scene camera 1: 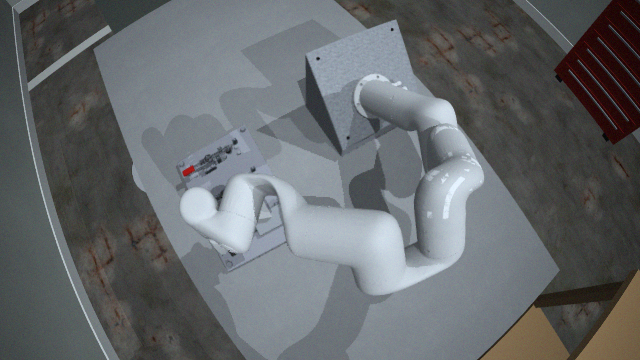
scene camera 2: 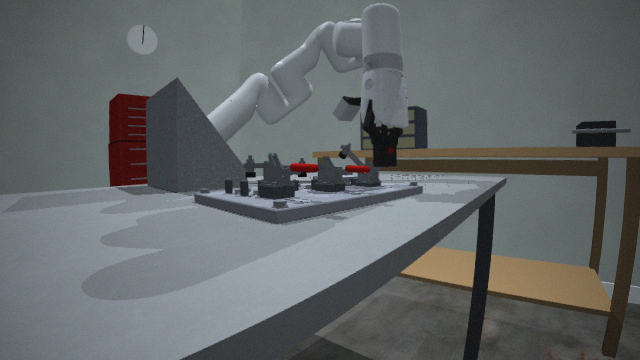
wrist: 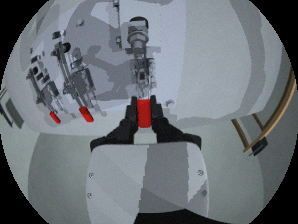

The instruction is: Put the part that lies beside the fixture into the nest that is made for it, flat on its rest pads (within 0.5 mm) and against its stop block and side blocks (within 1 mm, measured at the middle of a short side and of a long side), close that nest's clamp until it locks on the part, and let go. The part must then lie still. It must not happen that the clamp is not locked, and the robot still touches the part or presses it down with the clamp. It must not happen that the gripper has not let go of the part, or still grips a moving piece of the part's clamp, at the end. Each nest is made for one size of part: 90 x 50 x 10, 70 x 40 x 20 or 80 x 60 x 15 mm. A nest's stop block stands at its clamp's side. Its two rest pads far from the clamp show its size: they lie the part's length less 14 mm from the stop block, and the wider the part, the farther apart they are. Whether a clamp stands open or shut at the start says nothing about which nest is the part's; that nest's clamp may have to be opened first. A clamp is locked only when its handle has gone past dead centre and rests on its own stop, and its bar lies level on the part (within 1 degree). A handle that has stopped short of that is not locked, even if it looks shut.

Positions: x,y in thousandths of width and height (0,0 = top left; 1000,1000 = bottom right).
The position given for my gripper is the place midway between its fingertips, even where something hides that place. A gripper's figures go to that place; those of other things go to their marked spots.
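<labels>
Lens distances: my gripper (wrist: 485,462), 0.14 m from the lens; a grey fixture plate (wrist: 364,288), 0.16 m from the lens; a clamp bar (wrist: 465,118), 0.07 m from the lens. The clamp bar is nearer to the lens than the grey fixture plate, and the marked spots on the plate and the bar are 0.11 m apart.
</labels>
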